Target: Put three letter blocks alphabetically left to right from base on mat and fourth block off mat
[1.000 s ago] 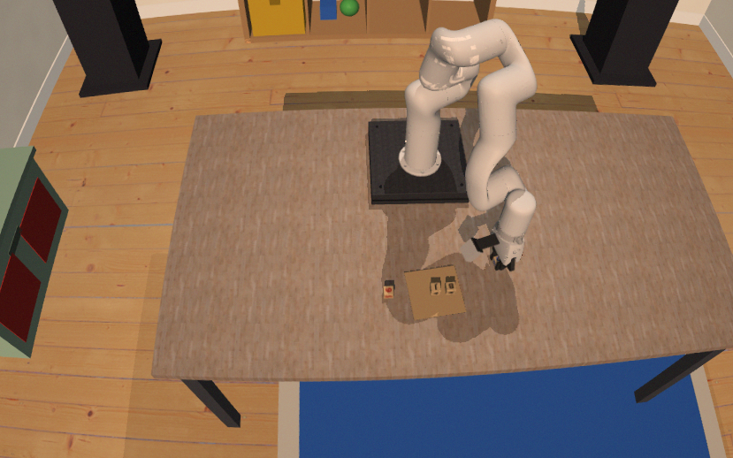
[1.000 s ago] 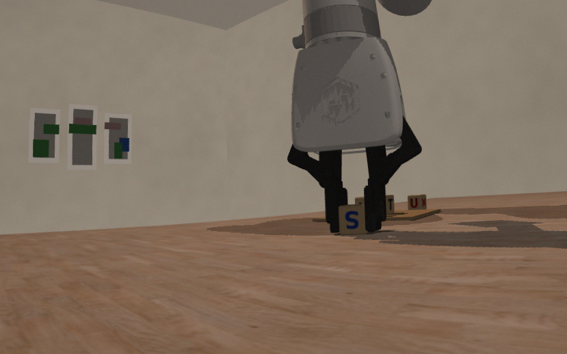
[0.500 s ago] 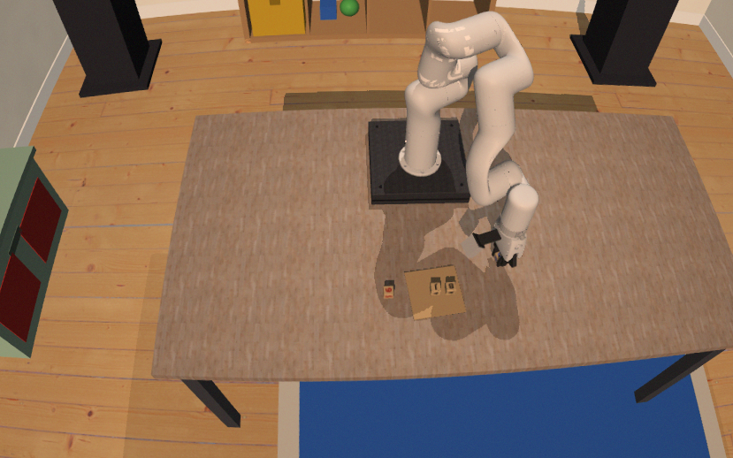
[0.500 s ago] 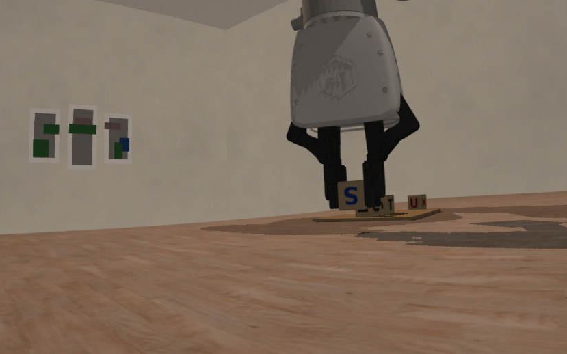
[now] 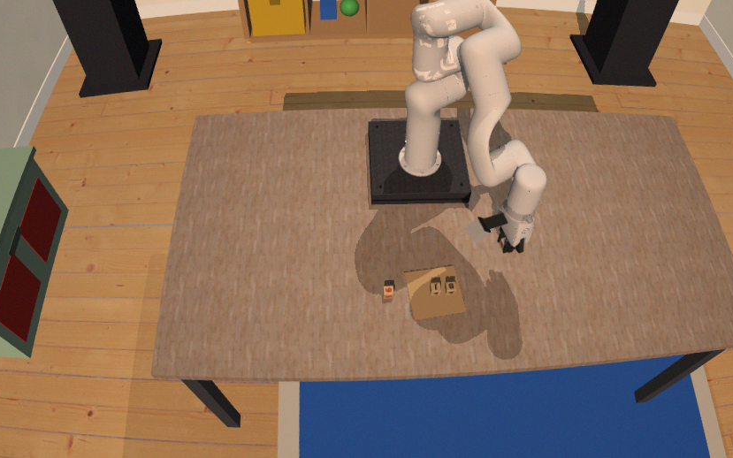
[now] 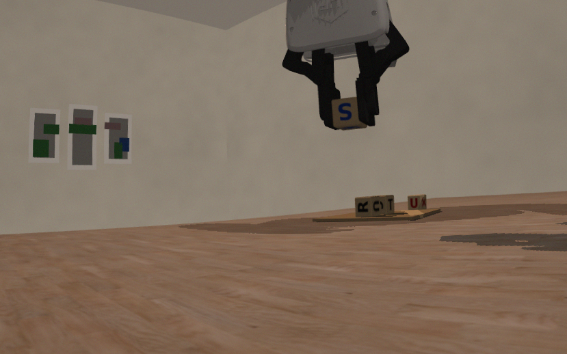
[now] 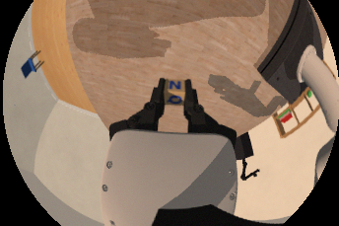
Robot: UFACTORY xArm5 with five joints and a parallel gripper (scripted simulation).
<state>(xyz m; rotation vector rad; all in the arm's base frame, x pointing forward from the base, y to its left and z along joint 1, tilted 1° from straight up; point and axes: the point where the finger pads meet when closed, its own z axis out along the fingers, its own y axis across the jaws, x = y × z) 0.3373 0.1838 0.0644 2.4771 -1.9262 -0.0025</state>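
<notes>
The tan mat is 70 mm ahead of my hand, 190 mm to the right of it and 120 mm below it. Round my hand: letter block (70 mm ahead, 310 mm to the right, 100 mm below).
</notes>
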